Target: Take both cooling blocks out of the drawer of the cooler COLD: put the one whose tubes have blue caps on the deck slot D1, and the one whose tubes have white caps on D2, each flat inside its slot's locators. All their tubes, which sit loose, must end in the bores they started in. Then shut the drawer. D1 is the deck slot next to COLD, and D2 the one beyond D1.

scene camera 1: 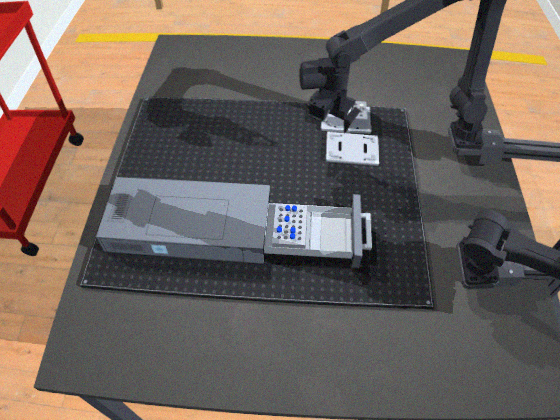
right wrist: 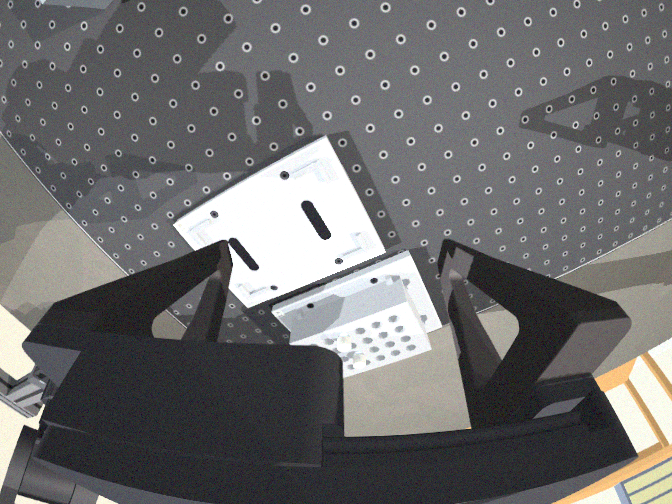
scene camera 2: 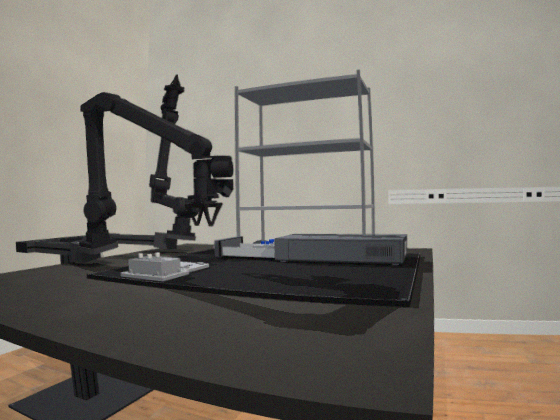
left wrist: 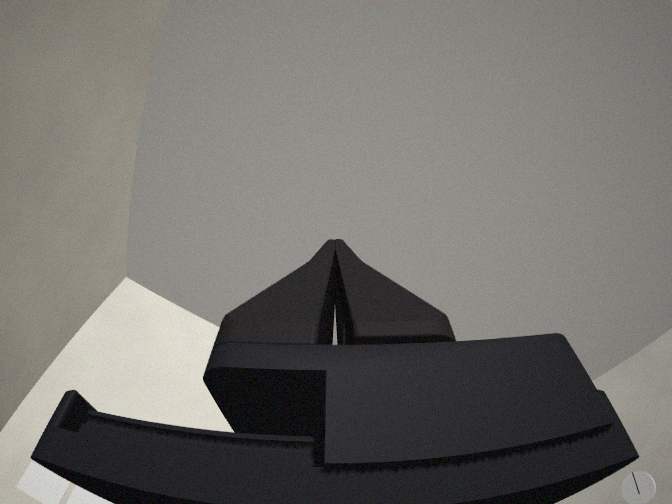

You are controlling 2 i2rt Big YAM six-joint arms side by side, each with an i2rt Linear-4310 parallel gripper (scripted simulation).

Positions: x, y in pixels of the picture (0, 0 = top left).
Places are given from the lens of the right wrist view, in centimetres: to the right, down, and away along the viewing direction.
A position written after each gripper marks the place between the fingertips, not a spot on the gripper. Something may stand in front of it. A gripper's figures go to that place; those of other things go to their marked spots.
right gripper (right wrist: 335, 251): 0, 0, 13
slot D1 (right wrist: 265, 215): -6, -3, 26
